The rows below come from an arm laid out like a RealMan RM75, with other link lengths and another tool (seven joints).
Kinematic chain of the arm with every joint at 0, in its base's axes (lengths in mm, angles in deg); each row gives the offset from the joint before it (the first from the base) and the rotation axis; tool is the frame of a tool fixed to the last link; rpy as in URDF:
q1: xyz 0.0 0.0 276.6 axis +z
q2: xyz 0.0 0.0 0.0 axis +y
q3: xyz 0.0 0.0 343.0 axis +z
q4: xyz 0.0 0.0 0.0 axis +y
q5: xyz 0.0 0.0 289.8 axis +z
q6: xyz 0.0 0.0 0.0 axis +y
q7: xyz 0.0 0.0 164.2 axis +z
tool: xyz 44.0 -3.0 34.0 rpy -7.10 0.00 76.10
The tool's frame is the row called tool.
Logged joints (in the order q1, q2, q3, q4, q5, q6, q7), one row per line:
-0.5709 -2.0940 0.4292 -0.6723 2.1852 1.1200 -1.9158
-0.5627 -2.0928 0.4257 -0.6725 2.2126 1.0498 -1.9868
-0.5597 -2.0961 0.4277 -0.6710 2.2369 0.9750 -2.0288
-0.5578 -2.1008 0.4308 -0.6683 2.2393 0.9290 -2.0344
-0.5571 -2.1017 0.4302 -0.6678 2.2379 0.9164 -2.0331
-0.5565 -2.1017 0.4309 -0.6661 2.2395 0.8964 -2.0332
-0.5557 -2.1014 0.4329 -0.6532 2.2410 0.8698 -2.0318
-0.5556 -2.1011 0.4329 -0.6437 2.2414 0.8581 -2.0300
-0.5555 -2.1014 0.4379 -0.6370 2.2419 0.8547 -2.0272
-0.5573 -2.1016 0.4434 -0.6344 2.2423 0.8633 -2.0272
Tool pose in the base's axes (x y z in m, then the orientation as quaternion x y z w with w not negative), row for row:
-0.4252 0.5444 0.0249 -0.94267 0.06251 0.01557 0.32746
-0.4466 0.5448 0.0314 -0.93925 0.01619 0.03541 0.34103
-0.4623 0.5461 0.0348 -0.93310 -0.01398 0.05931 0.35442
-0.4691 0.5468 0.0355 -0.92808 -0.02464 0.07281 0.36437
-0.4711 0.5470 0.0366 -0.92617 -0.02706 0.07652 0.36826
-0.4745 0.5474 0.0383 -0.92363 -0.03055 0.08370 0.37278
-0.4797 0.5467 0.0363 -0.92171 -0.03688 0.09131 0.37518
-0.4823 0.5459 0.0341 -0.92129 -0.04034 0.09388 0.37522
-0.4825 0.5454 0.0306 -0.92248 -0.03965 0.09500 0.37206
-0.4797 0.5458 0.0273 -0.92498 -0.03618 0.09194 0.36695
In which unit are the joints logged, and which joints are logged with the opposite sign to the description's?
The joints are logged in radians. Opposite sign: q4.
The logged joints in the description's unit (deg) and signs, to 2 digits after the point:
-32.71 -119.98 24.59 38.52 125.20 64.17 -109.77
-32.24 -119.91 24.39 38.53 126.77 60.15 -113.84
-32.07 -120.10 24.51 38.45 128.16 55.86 -116.24
-31.96 -120.37 24.68 38.29 128.30 53.23 -116.56
-31.92 -120.42 24.65 38.26 128.22 52.51 -116.49
-31.89 -120.42 24.69 38.16 128.31 51.36 -116.49
-31.84 -120.40 24.80 37.43 128.40 49.84 -116.41
-31.83 -120.38 24.80 36.88 128.42 49.17 -116.31
-31.83 -120.40 25.09 36.50 128.45 48.97 -116.15
-31.93 -120.41 25.40 36.35 128.47 49.46 -116.15

